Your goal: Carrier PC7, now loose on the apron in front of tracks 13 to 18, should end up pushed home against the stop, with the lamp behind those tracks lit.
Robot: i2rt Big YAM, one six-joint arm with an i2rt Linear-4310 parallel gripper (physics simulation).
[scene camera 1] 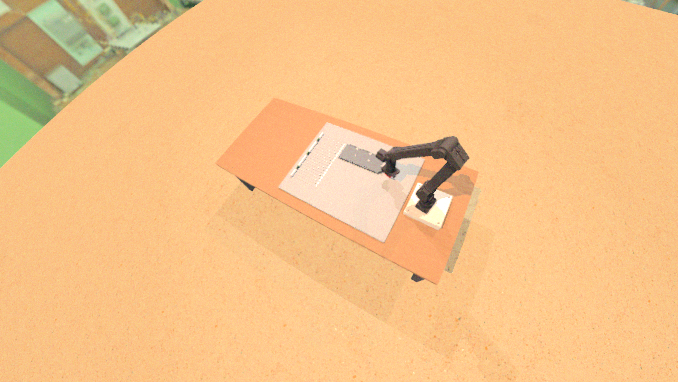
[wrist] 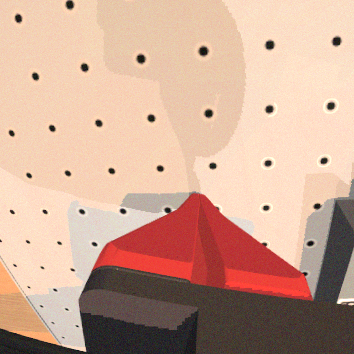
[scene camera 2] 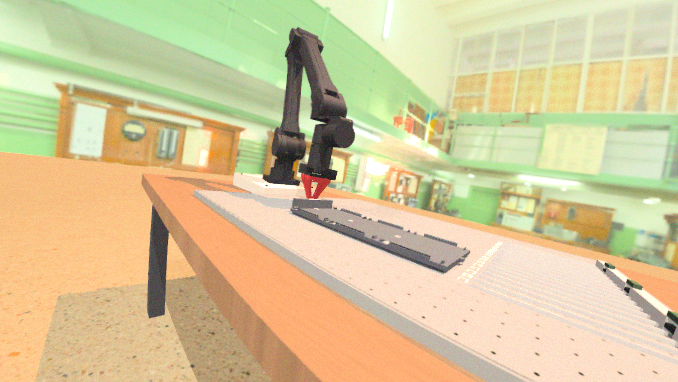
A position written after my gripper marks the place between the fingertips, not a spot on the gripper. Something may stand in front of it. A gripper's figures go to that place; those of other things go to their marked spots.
My gripper [scene camera 2: 310, 203]: 0.62 m from the lens. A carrier PC7 [scene camera 2: 433, 252]: 0.36 m from the lens.
